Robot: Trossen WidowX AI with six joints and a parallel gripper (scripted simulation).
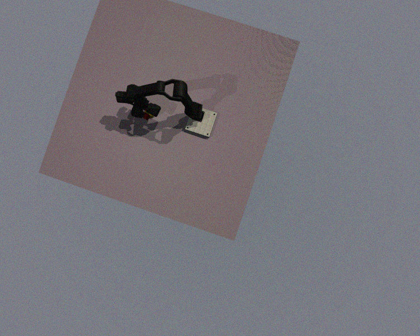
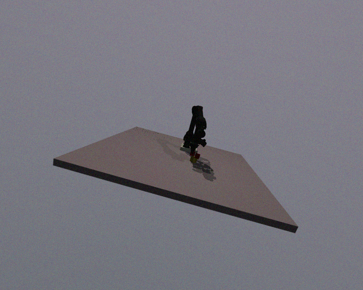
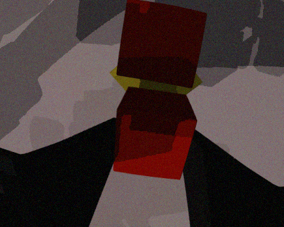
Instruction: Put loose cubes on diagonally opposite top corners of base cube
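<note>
Now: the yellow base cube 20 mm to the left of my gripper tip and 50 mm below it.
</note>
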